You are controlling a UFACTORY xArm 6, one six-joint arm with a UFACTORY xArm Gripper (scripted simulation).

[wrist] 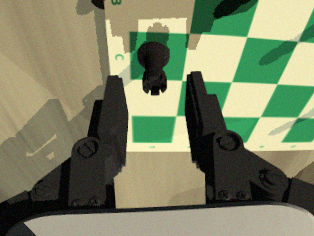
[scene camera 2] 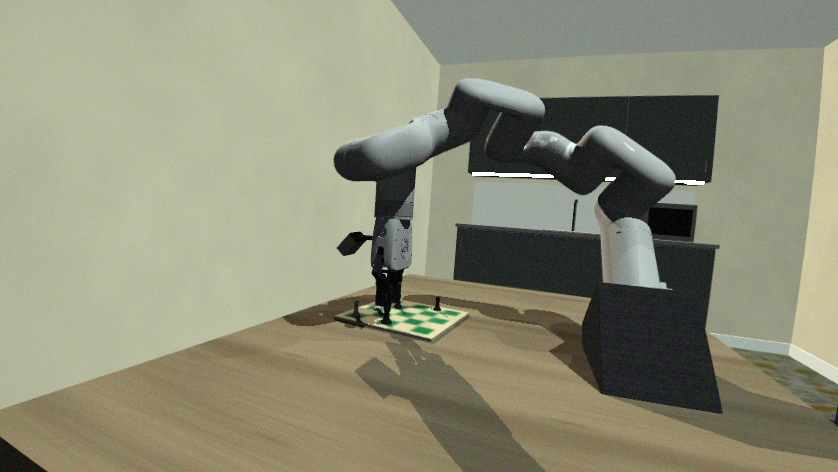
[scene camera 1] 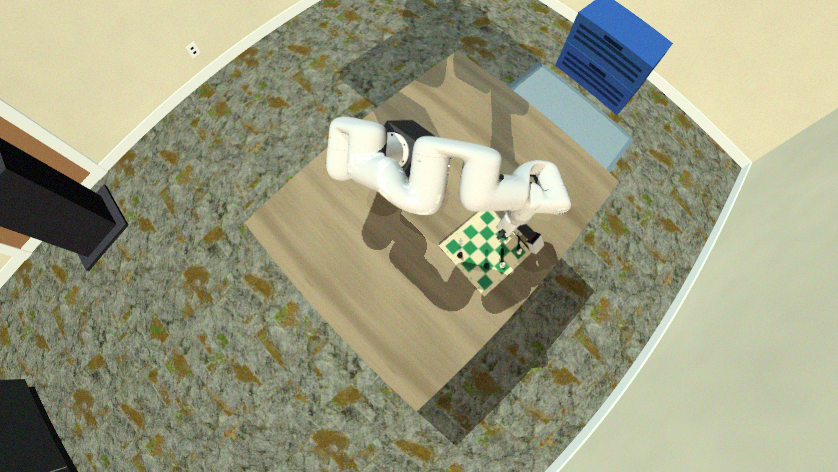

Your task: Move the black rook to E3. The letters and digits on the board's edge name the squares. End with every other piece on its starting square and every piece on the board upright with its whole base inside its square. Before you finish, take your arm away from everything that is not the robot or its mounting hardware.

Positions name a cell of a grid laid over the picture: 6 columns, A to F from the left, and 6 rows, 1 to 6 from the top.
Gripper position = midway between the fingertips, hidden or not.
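Observation:
My gripper: scene camera 2 (scene camera 2: C4), wrist view (wrist: C3), scene camera 1 (scene camera 1: D3). Black rook (wrist: C2), in sight.

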